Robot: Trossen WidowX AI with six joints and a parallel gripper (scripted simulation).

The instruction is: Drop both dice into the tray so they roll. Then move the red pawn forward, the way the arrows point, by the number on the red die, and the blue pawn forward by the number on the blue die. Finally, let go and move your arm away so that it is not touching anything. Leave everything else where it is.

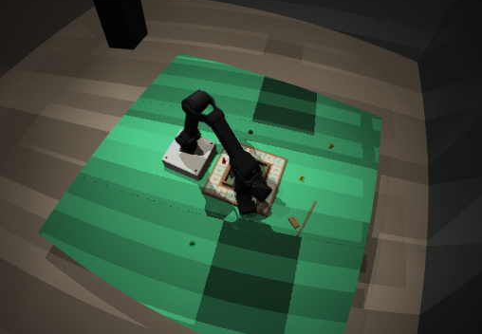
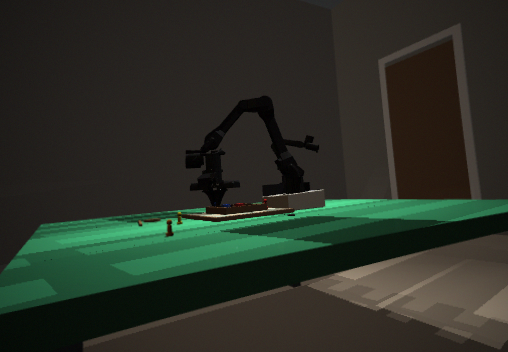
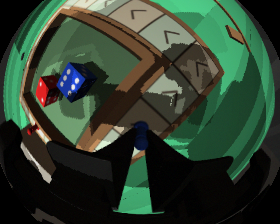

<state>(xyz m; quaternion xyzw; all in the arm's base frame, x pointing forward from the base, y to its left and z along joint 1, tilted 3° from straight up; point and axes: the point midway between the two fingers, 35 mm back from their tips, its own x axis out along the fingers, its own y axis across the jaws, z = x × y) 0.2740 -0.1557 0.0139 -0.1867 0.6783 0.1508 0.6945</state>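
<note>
Now: the yellow pawn 230 mm ahead of my gripper tip, 160 mm to the left of it and 10 mm below it. Also, from my gripper tip: red pawn: 150 mm to the left, 110 mm behind, 10 mm above; tray: 120 mm to the left, 10 mm below, 10 mm behind; blue pawn: 10 mm above.
</note>
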